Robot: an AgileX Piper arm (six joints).
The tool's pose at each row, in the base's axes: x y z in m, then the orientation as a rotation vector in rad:
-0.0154, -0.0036, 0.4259, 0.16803, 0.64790, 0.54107
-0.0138, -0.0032, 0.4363, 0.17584, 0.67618, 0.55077
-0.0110, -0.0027, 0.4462, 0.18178, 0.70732, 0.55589
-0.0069, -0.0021, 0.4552, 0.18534, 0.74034, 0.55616
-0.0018, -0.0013, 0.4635, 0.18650, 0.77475, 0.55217
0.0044, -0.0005, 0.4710, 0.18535, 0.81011, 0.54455
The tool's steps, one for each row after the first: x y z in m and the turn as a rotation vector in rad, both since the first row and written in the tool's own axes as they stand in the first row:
-0.0042, 0.0029, 0.0092, 0.01178, 0.02628, 0.01087
-0.0073, 0.0052, 0.0187, 0.02398, 0.05509, 0.01690
-0.0090, 0.0068, 0.0284, 0.03598, 0.08559, 0.01774
-0.0096, 0.0079, 0.0381, 0.04747, 0.11742, 0.01396
-0.0090, 0.0083, 0.0478, 0.05823, 0.15025, 0.00622

